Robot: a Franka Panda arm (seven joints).
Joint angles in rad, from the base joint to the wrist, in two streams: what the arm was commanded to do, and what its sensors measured. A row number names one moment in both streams.
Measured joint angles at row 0: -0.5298, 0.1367, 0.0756, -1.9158, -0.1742, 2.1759, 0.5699
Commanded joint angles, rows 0 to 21: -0.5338, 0.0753, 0.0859, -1.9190, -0.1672, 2.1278, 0.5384; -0.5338, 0.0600, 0.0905, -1.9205, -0.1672, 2.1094, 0.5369; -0.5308, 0.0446, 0.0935, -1.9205, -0.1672, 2.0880, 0.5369; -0.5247, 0.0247, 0.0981, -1.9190, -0.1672, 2.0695, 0.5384; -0.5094, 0.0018, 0.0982, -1.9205, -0.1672, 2.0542, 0.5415; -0.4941, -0.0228, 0.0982, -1.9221, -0.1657, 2.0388, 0.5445; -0.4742, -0.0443, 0.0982, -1.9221, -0.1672, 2.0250, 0.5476; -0.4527, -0.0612, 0.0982, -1.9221, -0.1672, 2.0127, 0.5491; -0.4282, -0.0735, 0.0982, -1.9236, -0.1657, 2.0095, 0.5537; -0.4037, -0.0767, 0.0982, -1.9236, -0.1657, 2.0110, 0.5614; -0.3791, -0.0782, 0.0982, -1.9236, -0.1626, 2.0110, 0.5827; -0.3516, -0.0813, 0.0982, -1.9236, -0.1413, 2.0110, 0.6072; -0.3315, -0.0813, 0.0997, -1.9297, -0.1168, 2.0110, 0.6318; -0.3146, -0.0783, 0.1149, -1.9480, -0.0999, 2.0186, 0.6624; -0.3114, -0.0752, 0.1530, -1.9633, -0.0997, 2.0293, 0.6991; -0.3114, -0.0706, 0.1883, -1.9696, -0.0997, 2.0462, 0.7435; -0.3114, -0.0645, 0.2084, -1.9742, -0.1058, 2.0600, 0.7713; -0.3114, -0.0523, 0.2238, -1.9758, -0.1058, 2.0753, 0.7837; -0.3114, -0.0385, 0.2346, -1.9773, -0.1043, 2.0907, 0.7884; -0.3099, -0.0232, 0.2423, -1.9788, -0.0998, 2.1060, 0.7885; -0.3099, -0.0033, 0.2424, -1.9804, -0.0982, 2.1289, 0.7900; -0.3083, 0.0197, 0.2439, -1.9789, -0.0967, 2.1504, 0.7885
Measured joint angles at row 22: -0.3019, -0.0344, 0.2377, -1.9801, -0.1080, 2.0875, 0.7829
